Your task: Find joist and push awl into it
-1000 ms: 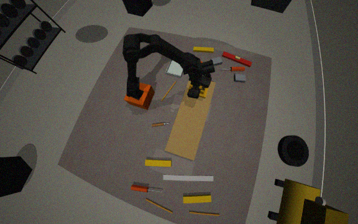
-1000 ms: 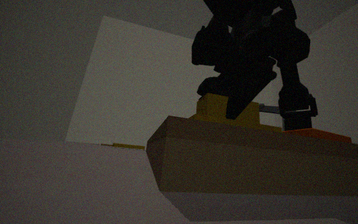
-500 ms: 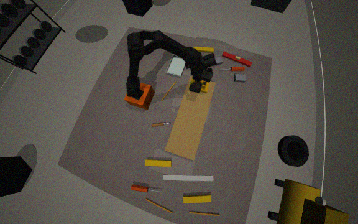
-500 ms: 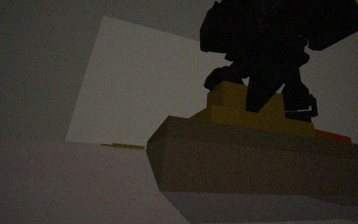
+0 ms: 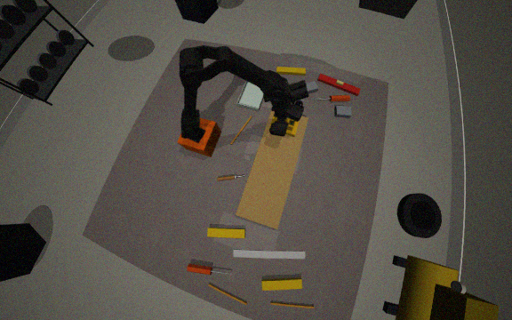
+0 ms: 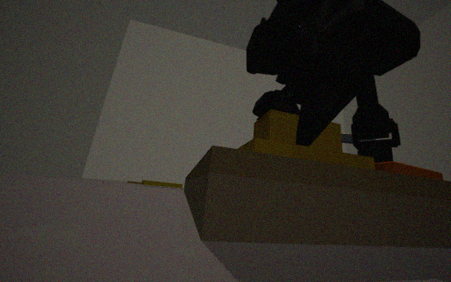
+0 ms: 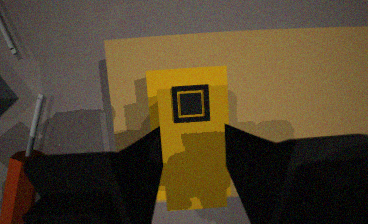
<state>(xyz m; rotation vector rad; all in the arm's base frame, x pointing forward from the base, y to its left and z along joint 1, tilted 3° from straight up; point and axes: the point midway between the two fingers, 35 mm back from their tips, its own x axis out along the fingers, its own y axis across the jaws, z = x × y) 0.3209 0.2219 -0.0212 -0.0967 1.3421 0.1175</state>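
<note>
Right now my gripper tip is 23 cm past the pale tray, 12 cm to the right of it and 5 cm above it. From my gripper tip the other things lie so: square indicator window 3 cm above, 2 cm ahead; then awl 31 cm to the right, 12 cm behind, 6 cm below; then yellow stud finder 2 cm above, 1 cm ahead.
</note>
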